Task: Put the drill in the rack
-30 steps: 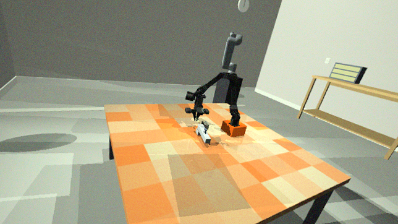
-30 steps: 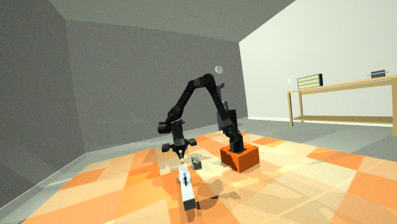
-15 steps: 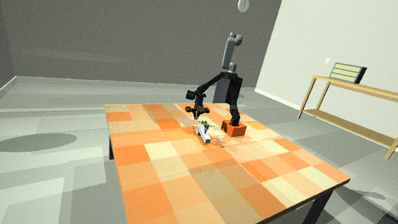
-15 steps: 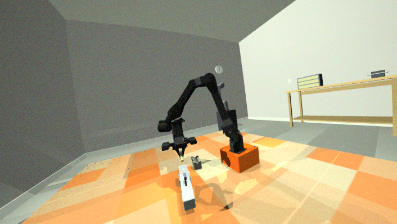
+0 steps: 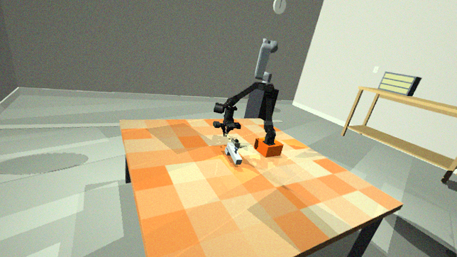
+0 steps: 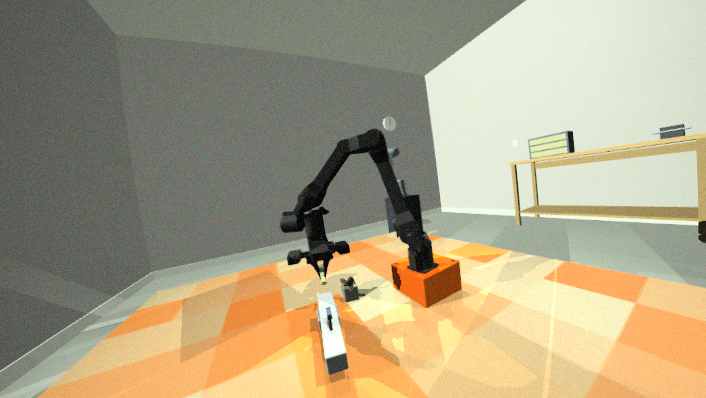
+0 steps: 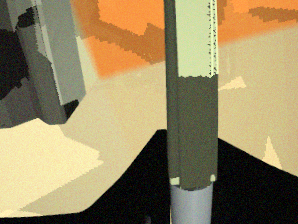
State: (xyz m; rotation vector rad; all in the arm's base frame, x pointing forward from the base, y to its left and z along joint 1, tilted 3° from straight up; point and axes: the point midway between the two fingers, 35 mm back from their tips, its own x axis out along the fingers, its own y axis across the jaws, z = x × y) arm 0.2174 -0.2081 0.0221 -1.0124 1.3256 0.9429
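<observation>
Now: gripper tip 60 mm past the grey rack, 60 mm to the right of it and 30 mm above it. From my gripper tip the other things lie so: grey block (60 mm ahead, 190 mm to the left, 20 mm below); then thin dark blue drill (70 mm ahead, 220 mm to the left).
</observation>
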